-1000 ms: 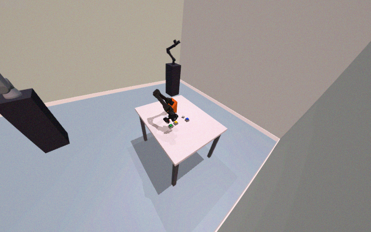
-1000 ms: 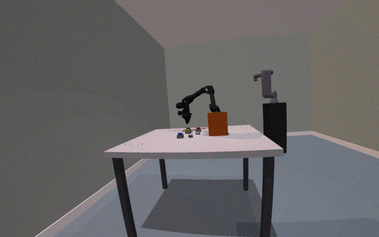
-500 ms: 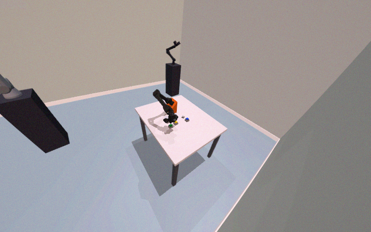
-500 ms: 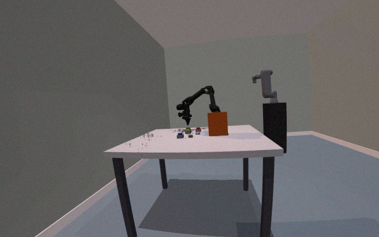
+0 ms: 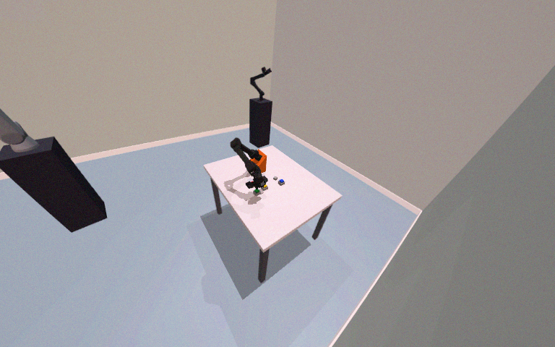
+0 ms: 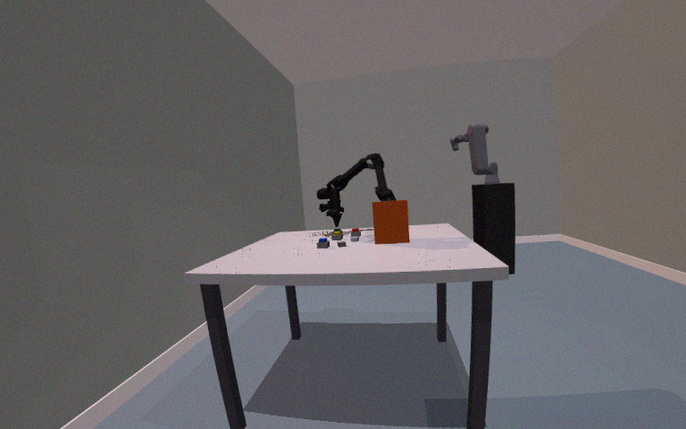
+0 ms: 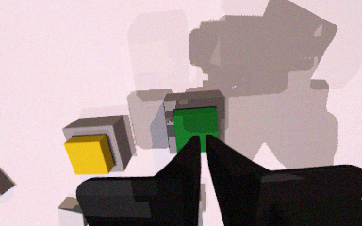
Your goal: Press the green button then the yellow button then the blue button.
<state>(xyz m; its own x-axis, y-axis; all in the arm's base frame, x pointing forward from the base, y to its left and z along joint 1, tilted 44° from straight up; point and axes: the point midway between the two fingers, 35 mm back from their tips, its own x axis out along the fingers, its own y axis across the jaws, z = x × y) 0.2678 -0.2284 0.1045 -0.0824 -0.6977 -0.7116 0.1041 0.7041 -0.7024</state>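
Now: the green button 2 cm below my gripper tip. Also, from my gripper tip: blue button: 27 cm to the left, 4 cm ahead, 2 cm below; then yellow button: 10 cm to the left, 2 cm below, 1 cm behind; then red button: 10 cm behind, 4 cm to the left, 2 cm below.
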